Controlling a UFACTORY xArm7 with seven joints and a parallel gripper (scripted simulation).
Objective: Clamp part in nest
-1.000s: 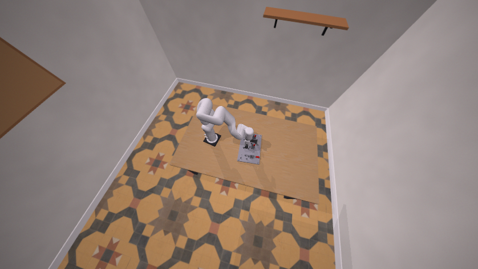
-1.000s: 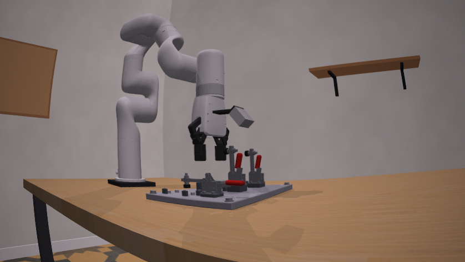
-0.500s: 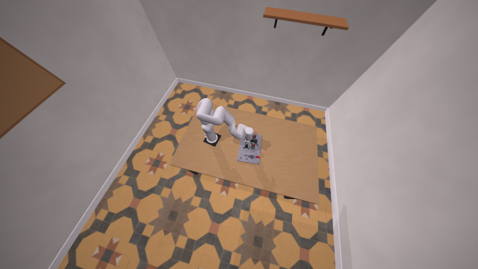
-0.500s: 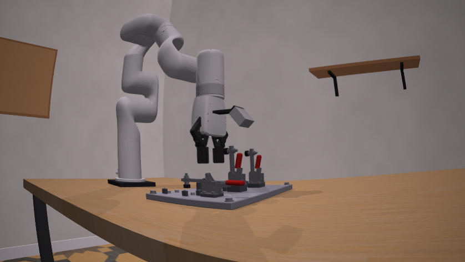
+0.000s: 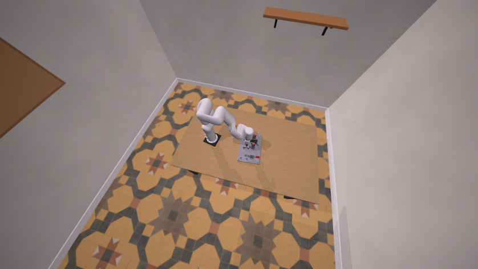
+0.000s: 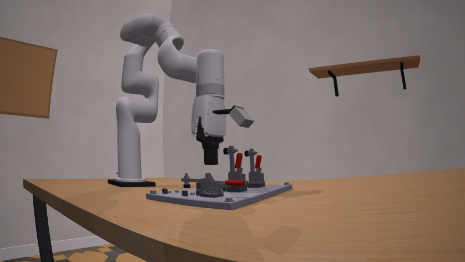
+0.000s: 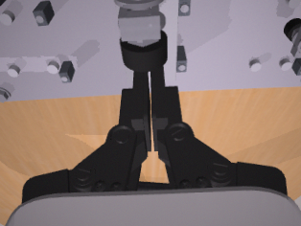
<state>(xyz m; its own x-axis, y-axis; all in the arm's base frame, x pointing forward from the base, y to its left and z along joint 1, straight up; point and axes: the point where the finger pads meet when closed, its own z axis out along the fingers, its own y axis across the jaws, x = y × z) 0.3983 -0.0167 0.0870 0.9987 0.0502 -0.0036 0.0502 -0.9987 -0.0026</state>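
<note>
My gripper is now 7 cm above the part. Round my hand: grey fixture plate (4 cm ahead, 10 cm below); then toggle clamp (8 cm ahead, 11 cm to the right, 6 cm below).
</note>
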